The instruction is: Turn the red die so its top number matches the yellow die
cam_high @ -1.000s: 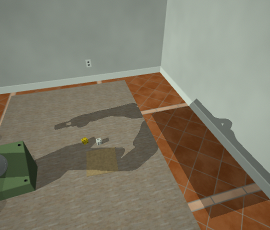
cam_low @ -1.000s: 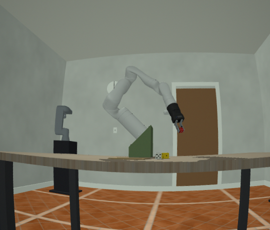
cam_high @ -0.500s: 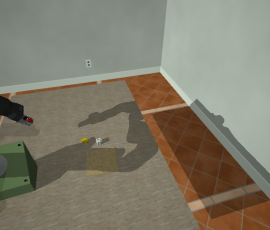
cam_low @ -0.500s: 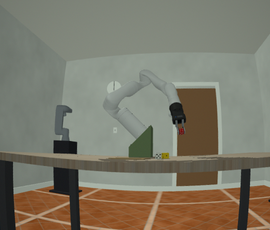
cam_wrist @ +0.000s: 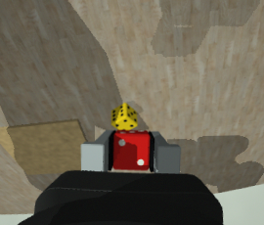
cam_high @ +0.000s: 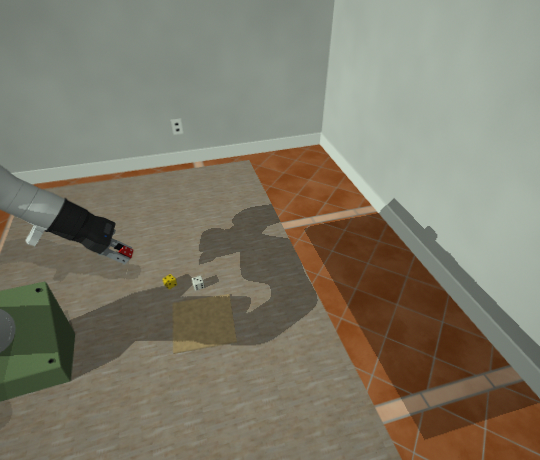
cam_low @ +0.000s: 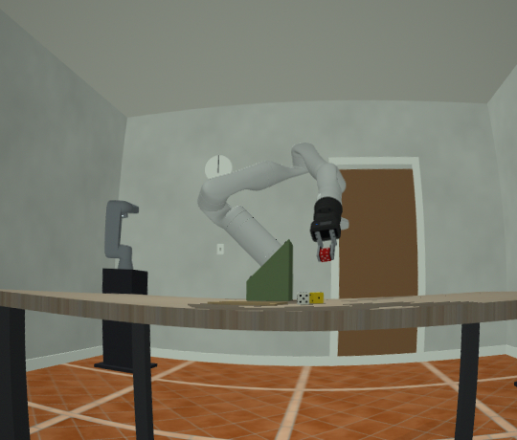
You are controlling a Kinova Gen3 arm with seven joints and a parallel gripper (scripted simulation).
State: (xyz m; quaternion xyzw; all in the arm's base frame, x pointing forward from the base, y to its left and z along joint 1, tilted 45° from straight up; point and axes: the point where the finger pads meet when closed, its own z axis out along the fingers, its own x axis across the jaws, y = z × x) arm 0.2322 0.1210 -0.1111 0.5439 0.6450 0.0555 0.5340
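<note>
Now: the tan mat 16 cm to the right of my hand, 16 cm ahead of it and 12 cm below it. Also, from my hand: red die: 1 cm ahead; then white die: 16 cm ahead, 11 cm below, 4 cm to the right; then yellow die: 11 cm below, 9 cm ahead, 2 cm to the right.
</note>
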